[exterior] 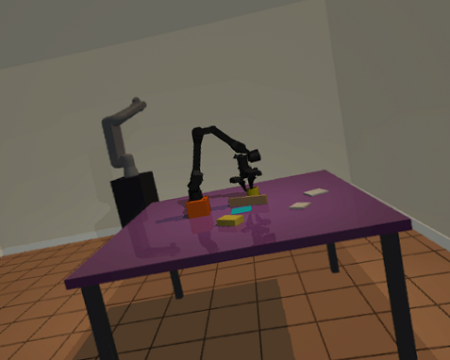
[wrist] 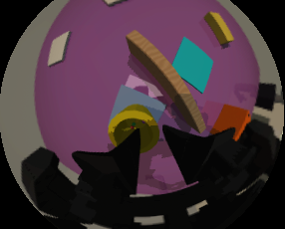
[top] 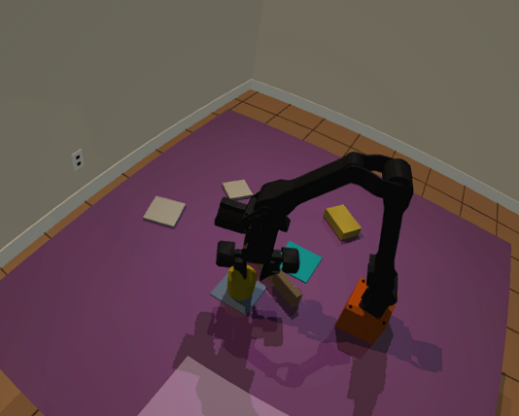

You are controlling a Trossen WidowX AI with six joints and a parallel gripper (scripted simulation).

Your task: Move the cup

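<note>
My gripper tip is now 10 mm short of the yellow cup, 20 mm to the right of it and 30 mm above it. From my gripper tip the other things lie so: grey-blue pad 20 mm ahead, 20 mm to the left, 70 mm below; then wooden bar 80 mm to the right, 50 mm below.
</note>
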